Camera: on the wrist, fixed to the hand. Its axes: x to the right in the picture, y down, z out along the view.
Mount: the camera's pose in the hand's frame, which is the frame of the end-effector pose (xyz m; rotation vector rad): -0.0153 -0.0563 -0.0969 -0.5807 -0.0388 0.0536
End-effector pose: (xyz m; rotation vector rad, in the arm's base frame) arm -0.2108 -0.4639 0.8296 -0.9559 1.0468 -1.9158
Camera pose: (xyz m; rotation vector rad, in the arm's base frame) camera -0.3011 -0.3963 0.8378 -1.2531 1.6320 -1.5626
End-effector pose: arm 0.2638 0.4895 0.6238 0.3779 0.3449 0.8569
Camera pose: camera 0.2492 0.4616 0.5152 -0.1364 0.0399 0.9581
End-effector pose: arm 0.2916 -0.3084 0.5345 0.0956 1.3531 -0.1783
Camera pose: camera 0.1850 -0.3460 0.5306 -0.3572 1.3151 0.2597
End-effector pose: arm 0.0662 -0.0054 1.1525 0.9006 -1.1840 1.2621
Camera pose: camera 0.1378 0.0774 1.1241 0.4650 -1.5052 0.8650
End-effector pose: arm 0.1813 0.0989 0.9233 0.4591 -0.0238 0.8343
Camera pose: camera 0.1962 0.0944 0.8113 -0.0732 -0.3074 0.8278
